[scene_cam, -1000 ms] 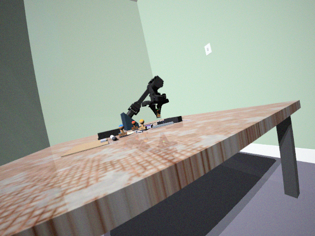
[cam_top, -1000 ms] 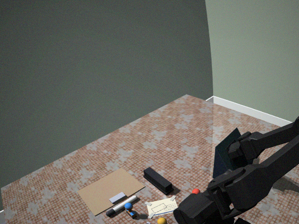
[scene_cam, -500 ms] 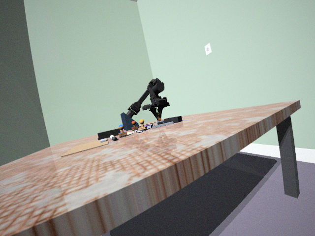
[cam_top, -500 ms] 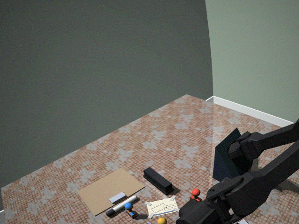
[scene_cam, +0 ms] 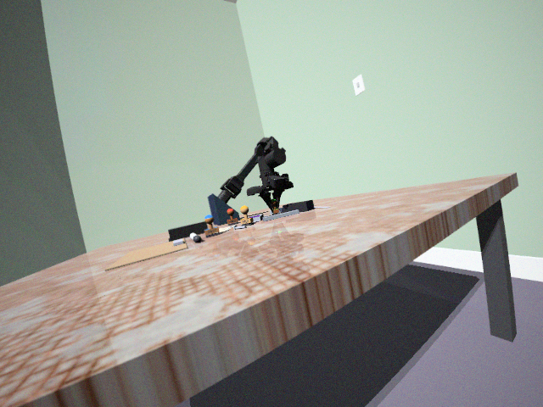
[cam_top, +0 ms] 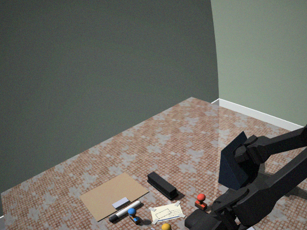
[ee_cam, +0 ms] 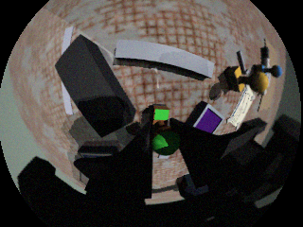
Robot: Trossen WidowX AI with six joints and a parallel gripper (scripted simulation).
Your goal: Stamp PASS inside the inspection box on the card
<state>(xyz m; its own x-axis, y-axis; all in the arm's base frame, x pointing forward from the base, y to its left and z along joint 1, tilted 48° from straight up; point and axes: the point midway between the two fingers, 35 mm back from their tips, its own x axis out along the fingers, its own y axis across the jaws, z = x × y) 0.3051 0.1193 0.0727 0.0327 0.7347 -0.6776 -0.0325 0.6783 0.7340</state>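
My gripper tip is right at the green-knobbed stamp. Also, from my gripper tip: purple ink pad: 8 cm to the right, 4 cm behind, 2 cm below; then grey bar: 8 cm ahead, 2 cm to the right, 2 cm below; then yellow-knobbed stamp: 14 cm to the right, 5 cm ahead, 1 cm below.
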